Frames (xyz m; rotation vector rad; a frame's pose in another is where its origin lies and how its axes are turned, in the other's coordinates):
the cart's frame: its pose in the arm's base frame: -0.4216 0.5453 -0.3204 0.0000 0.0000 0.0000
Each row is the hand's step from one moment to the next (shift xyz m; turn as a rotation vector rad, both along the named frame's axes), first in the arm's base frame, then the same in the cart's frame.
Working: the arm's base frame: its pose in the cart's frame: 0.4216 -0.5453 0.3204 0.0000 0.0000 0.0000

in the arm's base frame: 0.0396 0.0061 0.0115 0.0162 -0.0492 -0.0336
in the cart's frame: 0.0396 0.0061 0.0115 0.0162 -0.0492 -0.0336
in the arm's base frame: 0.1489 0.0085 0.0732 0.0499 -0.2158 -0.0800
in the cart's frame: 0.1489 0.0085 0.0732 0.0499 -0.2158 -0.0800
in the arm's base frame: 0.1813 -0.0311 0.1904 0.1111 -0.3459 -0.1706
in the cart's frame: 0.1813 -0.0311 0.1904 0.1111 -0.3459 -0.1706
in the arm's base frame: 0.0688 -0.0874 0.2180 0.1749 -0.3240 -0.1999
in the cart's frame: 0.0688 -0.0874 0.2180 0.1749 -0.3240 -0.1999
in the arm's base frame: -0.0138 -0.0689 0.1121 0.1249 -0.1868 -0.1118
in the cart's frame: -0.0138 -0.0689 0.1121 0.1249 -0.1868 -0.1118
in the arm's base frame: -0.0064 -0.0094 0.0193 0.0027 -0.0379 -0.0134
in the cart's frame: -0.0064 -0.0094 0.0193 0.0027 -0.0379 -0.0134
